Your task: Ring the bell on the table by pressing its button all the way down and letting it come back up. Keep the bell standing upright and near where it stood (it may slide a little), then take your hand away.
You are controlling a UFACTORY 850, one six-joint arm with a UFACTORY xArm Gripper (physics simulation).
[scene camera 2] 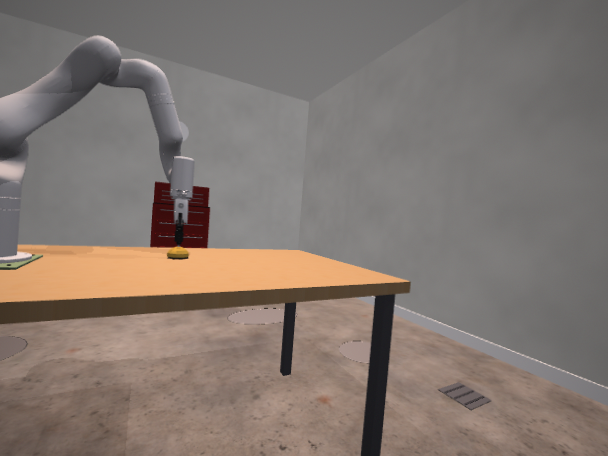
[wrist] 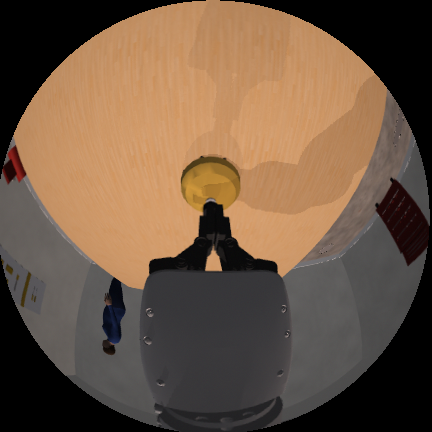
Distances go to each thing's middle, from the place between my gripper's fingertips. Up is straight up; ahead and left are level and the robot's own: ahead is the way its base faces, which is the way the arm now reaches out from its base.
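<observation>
Yellow dome-shaped bell point(wrist: 213, 178), 30 mm below my hand.
</observation>
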